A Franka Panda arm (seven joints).
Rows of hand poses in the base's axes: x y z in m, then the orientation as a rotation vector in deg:
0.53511, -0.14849, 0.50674, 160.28, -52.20, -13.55
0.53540, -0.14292, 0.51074, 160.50, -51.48, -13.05
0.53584, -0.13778, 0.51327, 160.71, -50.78, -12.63
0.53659, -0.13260, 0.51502, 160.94, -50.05, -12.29
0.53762, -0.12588, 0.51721, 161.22, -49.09, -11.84
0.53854, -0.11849, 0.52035, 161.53, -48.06, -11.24
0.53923, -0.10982, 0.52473, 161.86, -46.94, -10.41
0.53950, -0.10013, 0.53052, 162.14, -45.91, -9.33
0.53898, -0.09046, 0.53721, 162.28, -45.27, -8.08
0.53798, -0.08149, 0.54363, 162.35, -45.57, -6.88
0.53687, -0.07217, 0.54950, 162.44, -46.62, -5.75
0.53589, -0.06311, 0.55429, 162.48, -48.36, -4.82
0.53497, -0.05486, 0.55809, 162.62, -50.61, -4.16
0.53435, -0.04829, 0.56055, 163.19, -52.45, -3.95
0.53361, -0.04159, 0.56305, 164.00, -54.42, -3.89
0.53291, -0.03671, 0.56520, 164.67, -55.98, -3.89
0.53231, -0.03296, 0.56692, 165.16, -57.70, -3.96
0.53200, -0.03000, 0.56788, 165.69, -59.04, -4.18
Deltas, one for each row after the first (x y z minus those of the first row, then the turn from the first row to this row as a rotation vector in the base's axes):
0.00029, 0.00557, 0.00400, -0.10, -0.27, 0.54
0.00073, 0.01071, 0.00653, -0.17, -0.49, 1.06
0.00148, 0.01589, 0.00828, -0.21, -0.67, 1.60
0.00251, 0.02261, 0.01047, -0.27, -0.89, 2.30
0.00343, 0.03000, 0.01361, -0.36, -1.21, 3.06
0.00412, 0.03867, 0.01799, -0.50, -1.67, 3.90
0.00439, 0.04836, 0.02378, -0.72, -2.29, 4.69
0.00387, 0.05803, 0.03047, -1.03, -3.03, 5.22
0.00287, 0.06700, 0.03689, -1.20, -3.84, 5.11
0.00176, 0.07632, 0.04276, -1.19, -4.72, 4.50
0.00078, 0.08538, 0.04755, -1.03, -5.56, 3.42
-0.00014, 0.09363, 0.05135, -0.59, -6.33, 1.99
-0.00076, 0.10020, 0.05381, 0.29, -6.89, 0.87
-0.00150, 0.10690, 0.05631, 1.46, -7.45, -0.30
-0.00220, 0.11178, 0.05846, 2.44, -7.87, -1.22
-0.00280, 0.11553, 0.06018, 3.32, -8.23, -2.26
-0.00311, 0.11849, 0.06114, 4.18, -8.45, -3.06

